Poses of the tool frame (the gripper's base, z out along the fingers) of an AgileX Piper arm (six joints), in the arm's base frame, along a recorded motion.
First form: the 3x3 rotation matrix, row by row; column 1 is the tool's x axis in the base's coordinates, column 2 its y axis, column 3 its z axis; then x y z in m. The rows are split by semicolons.
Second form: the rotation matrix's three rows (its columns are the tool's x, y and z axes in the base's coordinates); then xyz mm. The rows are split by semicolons. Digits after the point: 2 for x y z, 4 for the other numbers.
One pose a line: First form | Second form
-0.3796, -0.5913, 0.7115; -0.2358, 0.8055, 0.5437; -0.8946, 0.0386, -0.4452; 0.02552, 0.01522, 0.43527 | -0.3796, -0.5913, 0.7115; -0.2358, 0.8055, 0.5437; -0.8946, 0.0386, -0.4452; 25.52, 15.22, 435.27
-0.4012, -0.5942, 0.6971; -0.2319, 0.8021, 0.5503; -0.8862, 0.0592, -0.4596; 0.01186, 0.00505, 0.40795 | -0.4012, -0.5942, 0.6971; -0.2319, 0.8021, 0.5503; -0.8862, 0.0592, -0.4596; 11.86, 5.05, 407.95
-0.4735, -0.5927, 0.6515; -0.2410, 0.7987, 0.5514; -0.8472, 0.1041, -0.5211; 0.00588, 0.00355, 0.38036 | -0.4735, -0.5927, 0.6515; -0.2410, 0.7987, 0.5514; -0.8472, 0.1041, -0.5211; 5.88, 3.55, 380.36
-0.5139, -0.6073, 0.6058; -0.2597, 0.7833, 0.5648; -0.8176, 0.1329, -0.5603; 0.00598, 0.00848, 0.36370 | -0.5139, -0.6073, 0.6058; -0.2597, 0.7833, 0.5648; -0.8176, 0.1329, -0.5603; 5.98, 8.48, 363.70
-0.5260, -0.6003, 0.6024; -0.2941, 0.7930, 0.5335; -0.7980, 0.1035, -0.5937; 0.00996, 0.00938, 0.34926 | -0.5260, -0.6003, 0.6024; -0.2941, 0.7930, 0.5335; -0.7980, 0.1035, -0.5937; 9.96, 9.38, 349.26
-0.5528, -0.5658, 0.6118; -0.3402, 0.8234, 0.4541; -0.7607, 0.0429, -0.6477; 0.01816, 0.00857, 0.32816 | -0.5528, -0.5658, 0.6118; -0.3402, 0.8234, 0.4541; -0.7607, 0.0429, -0.6477; 18.16, 8.57, 328.16
